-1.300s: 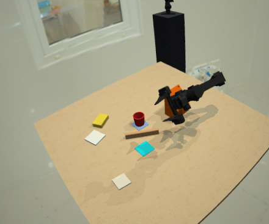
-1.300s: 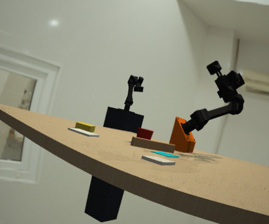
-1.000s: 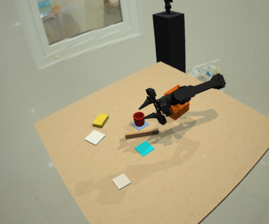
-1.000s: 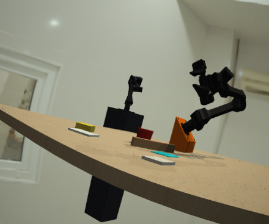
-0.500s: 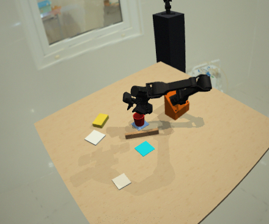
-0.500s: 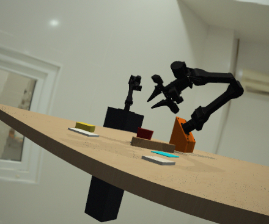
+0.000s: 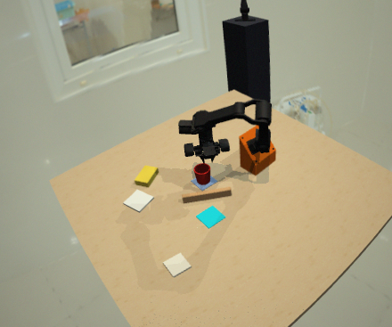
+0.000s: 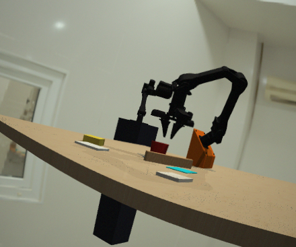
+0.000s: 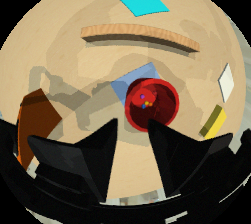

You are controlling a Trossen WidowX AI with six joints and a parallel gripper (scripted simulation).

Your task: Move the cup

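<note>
Right now my gripper tip is 3 cm short of the red cup, 1 cm to the left of it and 6 cm above it. Round my gripper tip: wooden bar: 8 cm ahead, 9 cm to the left, 9 cm below; then blue pad: 3 cm ahead, 1 cm to the right, 11 cm below; then cyan pad: 14 cm ahead, 18 cm to the left, 11 cm below.
</note>
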